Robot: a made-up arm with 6 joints. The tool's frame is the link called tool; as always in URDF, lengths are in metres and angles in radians. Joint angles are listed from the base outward.
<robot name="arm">
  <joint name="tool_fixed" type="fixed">
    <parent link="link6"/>
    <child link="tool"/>
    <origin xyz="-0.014 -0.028 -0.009" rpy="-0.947 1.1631 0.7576"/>
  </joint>
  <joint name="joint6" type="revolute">
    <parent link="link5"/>
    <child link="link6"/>
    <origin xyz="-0.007 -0.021 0.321" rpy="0 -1.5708 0"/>
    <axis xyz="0 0 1"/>
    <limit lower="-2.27" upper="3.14"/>
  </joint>
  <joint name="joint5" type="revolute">
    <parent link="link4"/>
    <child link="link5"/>
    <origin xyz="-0.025 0.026 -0.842" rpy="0 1.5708 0"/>
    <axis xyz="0 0 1"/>
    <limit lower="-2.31" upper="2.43"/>
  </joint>
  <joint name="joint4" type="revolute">
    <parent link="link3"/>
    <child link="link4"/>
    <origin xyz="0.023 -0.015 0.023" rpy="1.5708 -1.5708 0"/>
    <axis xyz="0 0 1"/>
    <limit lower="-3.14" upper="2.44"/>
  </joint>
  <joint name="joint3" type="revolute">
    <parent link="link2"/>
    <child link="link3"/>
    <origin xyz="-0.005 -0.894 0.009" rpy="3.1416 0 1.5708"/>
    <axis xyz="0 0 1"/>
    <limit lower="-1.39" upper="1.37"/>
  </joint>
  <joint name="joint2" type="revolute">
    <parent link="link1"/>
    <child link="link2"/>
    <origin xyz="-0.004 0.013 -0.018" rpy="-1.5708 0 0"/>
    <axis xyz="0 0 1"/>
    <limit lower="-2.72" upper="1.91"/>
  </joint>
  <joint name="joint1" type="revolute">
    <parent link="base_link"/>
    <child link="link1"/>
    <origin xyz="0 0.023 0.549"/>
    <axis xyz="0 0 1"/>
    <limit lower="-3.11" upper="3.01"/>
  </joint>
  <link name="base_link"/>
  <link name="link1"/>
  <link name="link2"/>
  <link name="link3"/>
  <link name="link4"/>
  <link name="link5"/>
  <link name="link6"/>
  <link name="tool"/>
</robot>
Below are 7 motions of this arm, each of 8 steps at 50 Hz.
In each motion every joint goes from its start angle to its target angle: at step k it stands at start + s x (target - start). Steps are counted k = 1, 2, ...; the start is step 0. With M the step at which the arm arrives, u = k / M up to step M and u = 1 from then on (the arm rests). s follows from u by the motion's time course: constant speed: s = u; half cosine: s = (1 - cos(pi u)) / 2; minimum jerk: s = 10 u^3 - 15 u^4 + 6 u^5.
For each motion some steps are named. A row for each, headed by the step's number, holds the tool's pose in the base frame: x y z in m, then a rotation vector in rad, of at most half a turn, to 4 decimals.
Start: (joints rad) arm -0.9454 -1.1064 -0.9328 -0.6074 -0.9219 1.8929
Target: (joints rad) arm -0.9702 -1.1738 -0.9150 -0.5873 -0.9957 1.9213
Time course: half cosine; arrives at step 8
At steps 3, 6, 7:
3: -0.2148 -0.1515 0.8745 -1.2315 0.3030 -0.0834
6: -0.2271 -0.1386 0.8869 -1.2659 0.3026 -0.0698
7: -0.2295 -0.1360 0.8893 -1.2727 0.3027 -0.0671

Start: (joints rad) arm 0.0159 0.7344 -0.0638 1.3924 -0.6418 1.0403
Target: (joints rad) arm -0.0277 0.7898 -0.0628 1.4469 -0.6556 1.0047
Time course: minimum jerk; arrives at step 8
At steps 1, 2, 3, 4, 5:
1: 1.3537 -0.0256 0.8210 -2.3858 0.6197 1.0987
2: 1.3550 -0.0292 0.8147 -2.3850 0.6263 1.1011
3: 1.3575 -0.0365 0.8024 -2.3834 0.6391 1.1057
4: 1.3605 -0.0460 0.7861 -2.3812 0.6557 1.1119
5: 1.3632 -0.0557 0.7697 -2.3789 0.6720 1.1181

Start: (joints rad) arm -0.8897 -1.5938 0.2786 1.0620 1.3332 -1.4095
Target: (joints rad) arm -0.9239 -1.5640 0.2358 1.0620 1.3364 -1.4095
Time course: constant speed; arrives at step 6
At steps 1, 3, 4, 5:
1: -0.9286 1.0085 1.2505 -1.4484 -1.7088 0.6529
3: -0.9063 1.0049 1.2701 -1.4363 -1.6891 0.6393
4: -0.8951 1.0029 1.2797 -1.4302 -1.6793 0.6324
5: -0.8840 1.0007 1.2893 -1.4241 -1.6696 0.6255

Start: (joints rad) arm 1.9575 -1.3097 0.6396 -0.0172 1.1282 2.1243
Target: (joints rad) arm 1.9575 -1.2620 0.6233 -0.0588 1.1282 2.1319
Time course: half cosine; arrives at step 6
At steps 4, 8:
4: 0.7256 -0.8871 1.5923 0.7261 -0.6957 -1.4159
8: 0.7183 -0.8693 1.6075 0.7228 -0.7066 -1.3987

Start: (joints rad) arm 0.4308 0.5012 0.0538 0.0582 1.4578 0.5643
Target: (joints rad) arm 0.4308 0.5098 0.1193 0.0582 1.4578 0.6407
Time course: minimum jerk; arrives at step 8
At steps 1, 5, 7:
1: 1.2343 0.2619 0.9527 -0.2518 -1.3988 -0.1699
5: 1.2520 0.2681 0.9828 -0.2877 -1.4451 -0.2109
7: 1.2581 0.2703 0.9940 -0.3007 -1.4616 -0.2266

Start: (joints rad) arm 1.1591 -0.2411 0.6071 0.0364 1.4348 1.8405
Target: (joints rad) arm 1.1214 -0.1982 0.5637 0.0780 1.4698 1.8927
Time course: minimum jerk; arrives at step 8
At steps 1, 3, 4, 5, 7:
1: 0.4330 0.1981 2.0468 0.0463 -1.7004 -1.4994
3: 0.4430 0.2131 2.0389 0.0121 -1.7107 -1.5089
4: 0.4518 0.2259 2.0318 -0.0175 -1.7195 -1.5169
5: 0.4608 0.2384 2.0244 -0.0469 -1.7283 -1.5248
7: 0.4713 0.2526 2.0157 -0.0807 -1.7384 -1.5337

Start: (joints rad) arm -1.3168 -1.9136 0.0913 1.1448 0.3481 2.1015
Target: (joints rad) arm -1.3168 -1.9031 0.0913 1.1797 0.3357 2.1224
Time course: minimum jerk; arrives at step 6
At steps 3, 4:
3: -0.4827 1.3944 0.8729 0.9914 -0.7083 0.8917
4: -0.4795 1.3952 0.8766 0.9869 -0.7243 0.8843

